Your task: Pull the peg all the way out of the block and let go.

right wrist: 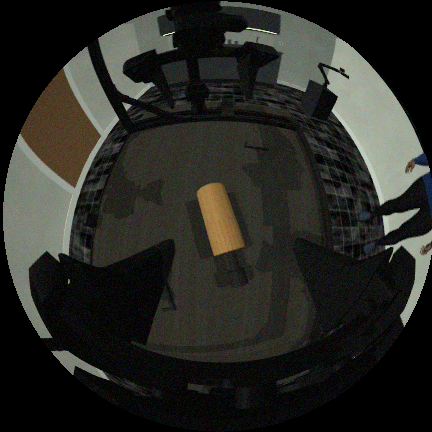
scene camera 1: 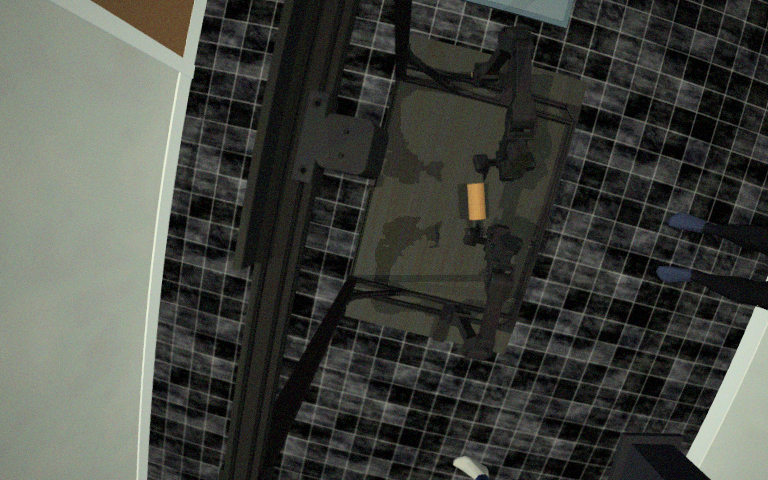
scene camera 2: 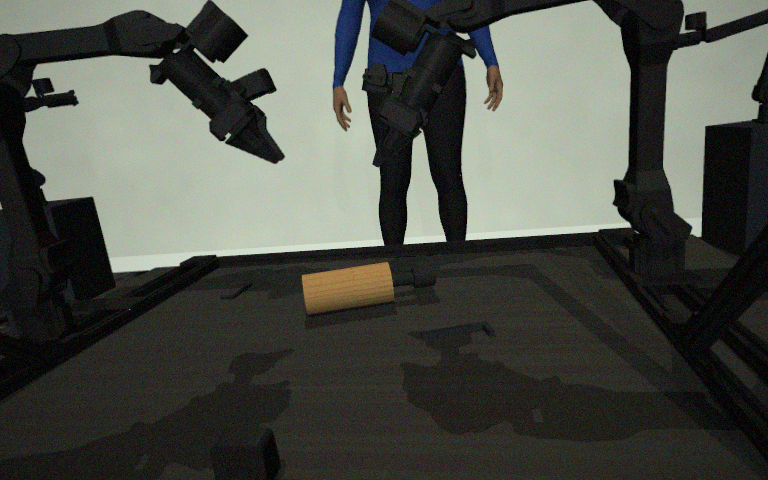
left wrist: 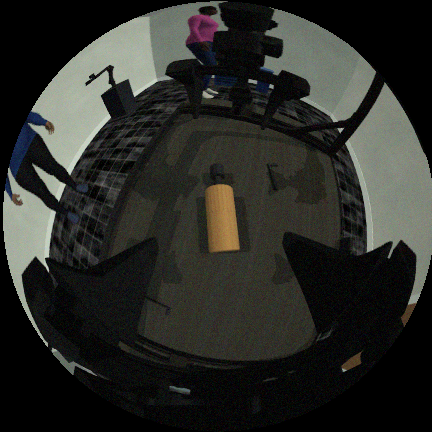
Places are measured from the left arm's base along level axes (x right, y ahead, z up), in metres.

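Pixels of known places: left gripper, between the fingertips: [right wrist: 211, 100] [scene camera 1: 497, 179] [scene camera 2: 280, 160] [left wrist: 220, 241]; right gripper, between the fingertips: [right wrist: 236, 245] [scene camera 1: 490, 225] [scene camera 2: 380, 163] [left wrist: 228, 121]; left arm's base, origin of its link: [right wrist: 198, 108] [scene camera 1: 480, 77] [scene camera 2: 47, 334]; right arm's base, origin of its link: [scene camera 1: 454, 312] [scene camera 2: 658, 272] [left wrist: 237, 111].
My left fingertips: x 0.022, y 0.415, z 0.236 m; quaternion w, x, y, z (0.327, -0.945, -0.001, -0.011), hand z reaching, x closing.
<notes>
Ahead of a thing's pixels: the offset from my left fingertips to its middle. "pt": to the spot under its first point.
The block, a tan wooden cylinder @[dx +0.016, dy +0.077, dz -0.222 m] [scene camera 1: 476, 201] [scene camera 2: 348, 288] [left wrist: 222, 217] [right wrist: 220, 219], lies on its side on the table. The dark peg with a thicker knob @[dx +0.013, dy +0.163, dz -0.222 m] [scene camera 2: 423, 277] [left wrist: 217, 170] [right wrist: 239, 276] sticks out of one end of it, the right end in scene camera 2; how deep it sits is hidden. My left gripper [scene camera 2: 277, 160] [left wrist: 220, 241] is open and empty, above the table to the upper left of the block in scene camera 2. My right gripper [scene camera 2: 378, 163] [right wrist: 236, 245] is open and empty, high above the table. Neither touches the block or peg.
Thin dark L-shaped keys lie on the table, one @[dx +0.194, dy +0.217, dz -0.251 m] [scene camera 2: 455, 330] [left wrist: 272, 177] in front of the block and one @[dx -0.163, dy -0.139, dz -0.252 m] [scene camera 2: 236, 291] to its left in scene camera 2. A dark box-like part @[pt dx +0.448, dy -0.027, dz -0.210 m] [scene camera 2: 245, 455] stands at the near edge. Dark rails border the table. A person in blue [scene camera 2: 396, 56] stands beyond.
</notes>
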